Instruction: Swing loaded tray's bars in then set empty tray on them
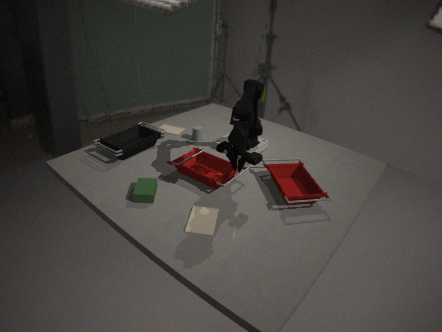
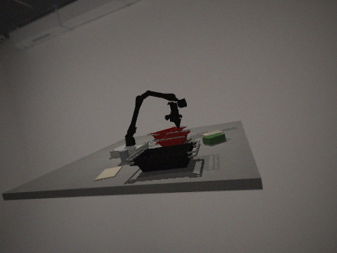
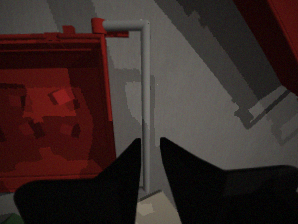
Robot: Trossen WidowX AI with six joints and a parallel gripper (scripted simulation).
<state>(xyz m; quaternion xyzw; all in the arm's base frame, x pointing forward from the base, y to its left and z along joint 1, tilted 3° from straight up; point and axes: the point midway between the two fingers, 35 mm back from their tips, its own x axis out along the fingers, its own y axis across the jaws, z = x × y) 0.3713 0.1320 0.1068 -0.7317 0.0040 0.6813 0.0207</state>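
My gripper tip is now 200 mm to the right of the red tray, 150 mm past it and 40 mm above it. Also, from my gripper tip: green block: 270 mm ahead, 260 mm to the right, 70 mm below; grey cylinder: 430 mm to the right, 290 mm behind, 50 mm below.
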